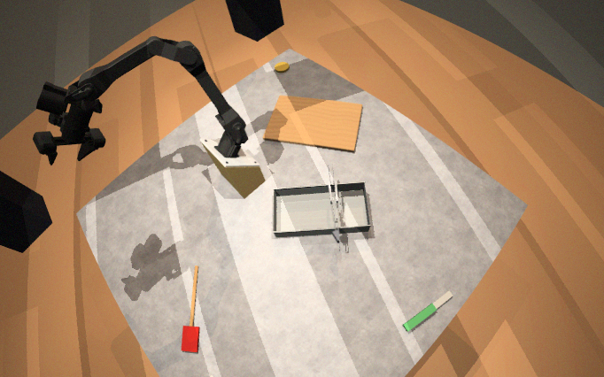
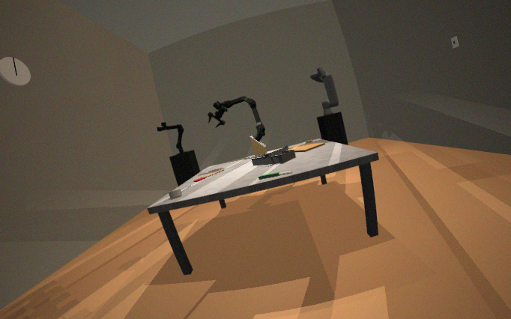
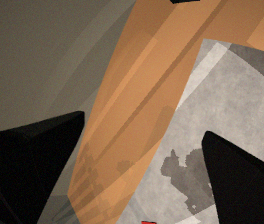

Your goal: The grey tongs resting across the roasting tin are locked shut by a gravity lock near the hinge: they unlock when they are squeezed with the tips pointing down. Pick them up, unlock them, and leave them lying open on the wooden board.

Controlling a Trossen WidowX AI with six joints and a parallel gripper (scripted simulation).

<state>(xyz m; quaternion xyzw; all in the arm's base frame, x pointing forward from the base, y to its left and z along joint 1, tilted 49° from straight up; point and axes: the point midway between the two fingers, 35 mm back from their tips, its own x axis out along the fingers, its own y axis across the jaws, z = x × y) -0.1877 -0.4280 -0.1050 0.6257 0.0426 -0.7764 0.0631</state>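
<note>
Right now the grey roasting tin is 49 cm ahead of my gripper tip, 48 cm to the left of it and 39 cm below it. The rest, counted from my gripper tip: green-handled tool: 96 cm ahead, 46 cm to the left, 41 cm below; then wooden board: 21 cm ahead, 76 cm to the left, 41 cm below; then small yellow thing: 15 cm behind, 92 cm to the left, 41 cm below.
</note>
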